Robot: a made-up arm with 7 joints.
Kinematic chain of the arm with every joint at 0, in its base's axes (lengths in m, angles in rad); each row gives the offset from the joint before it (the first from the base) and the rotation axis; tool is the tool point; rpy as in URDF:
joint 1: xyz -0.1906 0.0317 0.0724 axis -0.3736 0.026 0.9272
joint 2: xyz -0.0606 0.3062 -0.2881 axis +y
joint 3: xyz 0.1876 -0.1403 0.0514 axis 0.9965 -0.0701 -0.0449
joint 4: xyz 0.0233 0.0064 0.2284 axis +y
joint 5: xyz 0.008 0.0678 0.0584 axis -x
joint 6: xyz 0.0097 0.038 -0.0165 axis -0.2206 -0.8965 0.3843
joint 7: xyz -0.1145 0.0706 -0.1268 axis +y
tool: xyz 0.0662 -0.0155 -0.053 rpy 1.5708 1.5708 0
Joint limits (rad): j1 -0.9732..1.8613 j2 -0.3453..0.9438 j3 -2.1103..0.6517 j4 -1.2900..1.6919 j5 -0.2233..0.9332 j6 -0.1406..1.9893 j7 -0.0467..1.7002
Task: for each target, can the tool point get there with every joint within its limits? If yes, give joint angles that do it. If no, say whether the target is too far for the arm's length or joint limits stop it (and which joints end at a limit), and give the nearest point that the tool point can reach.
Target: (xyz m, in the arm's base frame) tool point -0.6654 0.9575 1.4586
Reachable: no: too far | nearest point -0.2533 0.4136 0.3158 | short by 1.331 m
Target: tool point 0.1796 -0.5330 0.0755
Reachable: no: joint limits stop it (at a limit: joint 1, joint 5, joint 6) | nearest point 0.1238 -0.3170 0.0212 | short by 0.230 m
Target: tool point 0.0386 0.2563 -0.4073
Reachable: yes | joints 0.3128 0.7601 -0.2059 0.0832 0.5248 1.3030 0.6017
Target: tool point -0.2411 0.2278 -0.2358
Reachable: yes | joints 0.6633 -0.1045 -0.5474 -0.0122 0.1702 0.3512 1.1265
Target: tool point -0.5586 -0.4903 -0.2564
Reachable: no: joint limits stop it (at a limit: joint 1, joint 2, joint 6, joint 7) | nearest point -0.4644 -0.4055 -0.3370 | short by 0.150 m
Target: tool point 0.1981 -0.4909 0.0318
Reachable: no: joint limits stop it (at a limit: joint 1, joint 5, joint 6) | nearest point 0.1461 -0.3167 -0.0046 | short by 0.185 m
